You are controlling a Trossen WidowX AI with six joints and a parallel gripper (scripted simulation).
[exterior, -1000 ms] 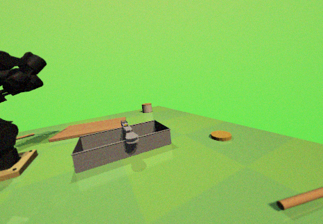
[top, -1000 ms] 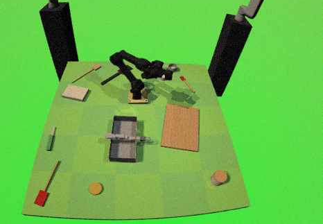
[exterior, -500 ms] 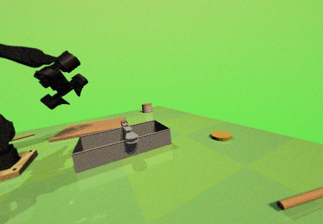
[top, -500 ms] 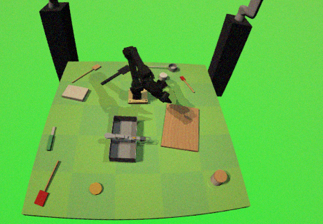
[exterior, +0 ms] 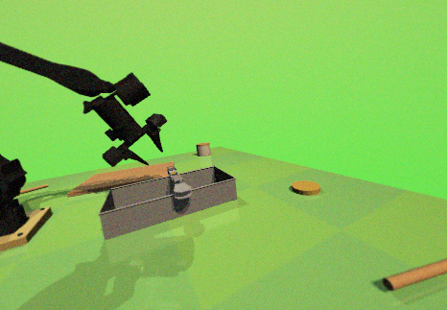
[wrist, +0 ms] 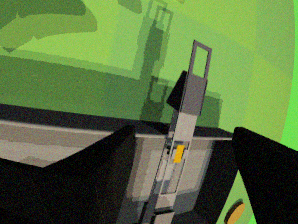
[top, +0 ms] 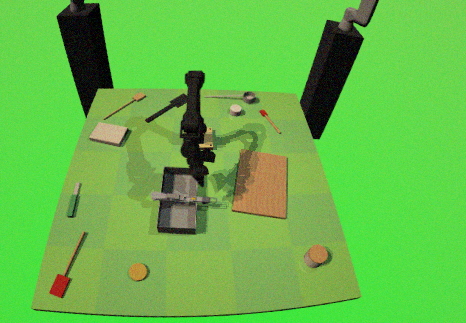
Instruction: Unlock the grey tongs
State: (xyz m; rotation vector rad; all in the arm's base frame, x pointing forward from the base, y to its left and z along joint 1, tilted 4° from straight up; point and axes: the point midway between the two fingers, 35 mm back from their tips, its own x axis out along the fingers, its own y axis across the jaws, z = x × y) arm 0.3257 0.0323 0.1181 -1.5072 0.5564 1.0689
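The yellow lock piece is 40 mm ahead of my gripper tip, 30 mm to the right of it and 50 mm below it. Round my gripper tip: grey roasting tin: 30 mm ahead, 100 mm to the right, 90 mm below; wooden board: 100 mm behind, 280 mm to the left, 110 mm below; beige block: 340 mm behind, 510 mm to the right, 100 mm below.
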